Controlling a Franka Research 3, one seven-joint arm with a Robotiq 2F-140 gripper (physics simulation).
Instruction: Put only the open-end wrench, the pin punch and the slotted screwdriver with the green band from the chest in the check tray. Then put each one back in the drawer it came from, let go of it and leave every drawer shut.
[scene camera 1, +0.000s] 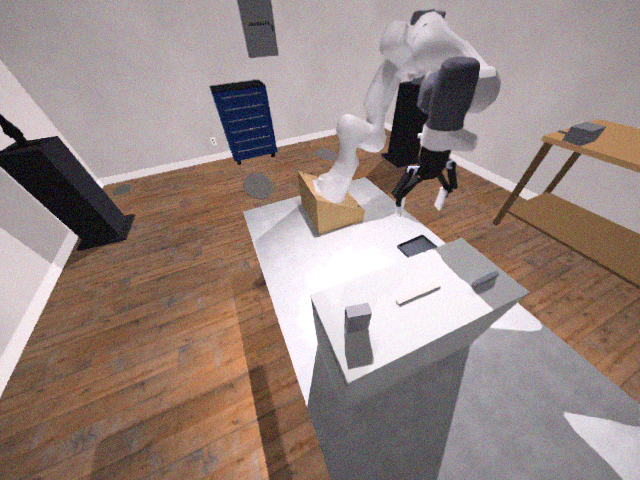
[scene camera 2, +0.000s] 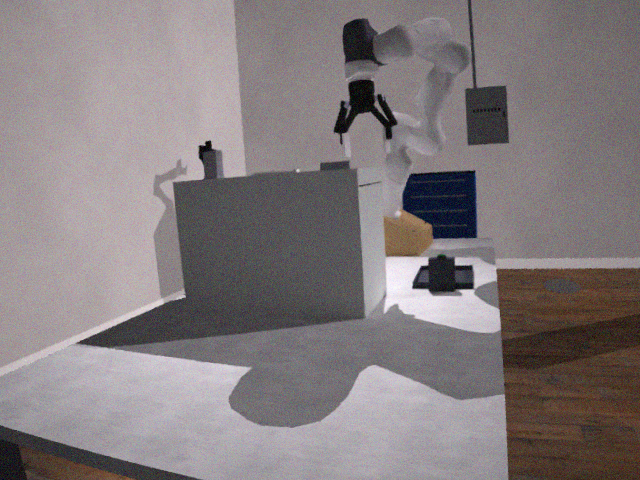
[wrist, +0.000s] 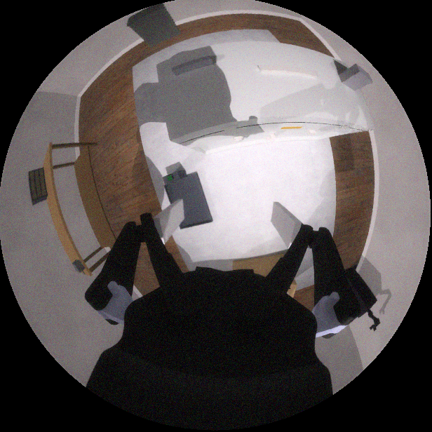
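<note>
My gripper (scene camera 1: 419, 204) (scene camera 2: 368, 145) (wrist: 227, 209) is open with nothing between its fingers, high above the table on the drawer side of the chest. The pale chest (scene camera 1: 408, 330) (scene camera 2: 268, 242) (wrist: 255, 97) stands on the table. Its front shows very obliquely in the wrist view, with small pale handles and an orange strip (wrist: 291, 128); no drawer looks pulled out. The dark check tray (scene camera 1: 403, 251) (scene camera 2: 467, 283) (wrist: 202, 207) lies on the table beside the chest, and no tool shows in it. The wrench, the pin punch and the green-banded screwdriver do not show.
A small dark box with a green top (scene camera 2: 442, 273) (wrist: 170, 178) stands against the tray. On the chest top are a thin pale bar (scene camera 1: 418, 295) (wrist: 290, 72), a grey bar (scene camera 1: 484, 282) (wrist: 194, 65) and an upright grey block (scene camera 1: 357, 317) (wrist: 356, 76). The arm's wooden base (scene camera 1: 330, 214) stands beyond.
</note>
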